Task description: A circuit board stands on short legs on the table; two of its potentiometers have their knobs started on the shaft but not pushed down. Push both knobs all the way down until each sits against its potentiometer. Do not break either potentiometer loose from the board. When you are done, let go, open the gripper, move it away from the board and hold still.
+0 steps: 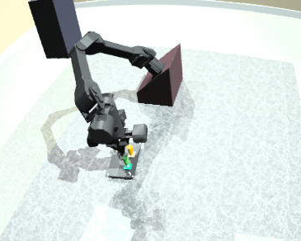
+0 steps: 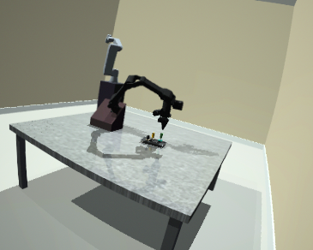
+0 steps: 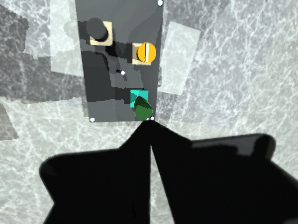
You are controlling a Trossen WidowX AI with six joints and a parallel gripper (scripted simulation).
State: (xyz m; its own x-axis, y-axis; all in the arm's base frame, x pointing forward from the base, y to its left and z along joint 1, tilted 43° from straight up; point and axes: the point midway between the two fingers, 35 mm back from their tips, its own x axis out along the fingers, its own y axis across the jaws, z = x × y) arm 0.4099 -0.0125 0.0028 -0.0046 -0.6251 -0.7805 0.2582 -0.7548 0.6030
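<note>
Right now my gripper tip is 5 cm above the green knob. From my gripper tip the other things lie so: yellow knob: 6 cm behind, 1 cm to the right, 5 cm below.
</note>
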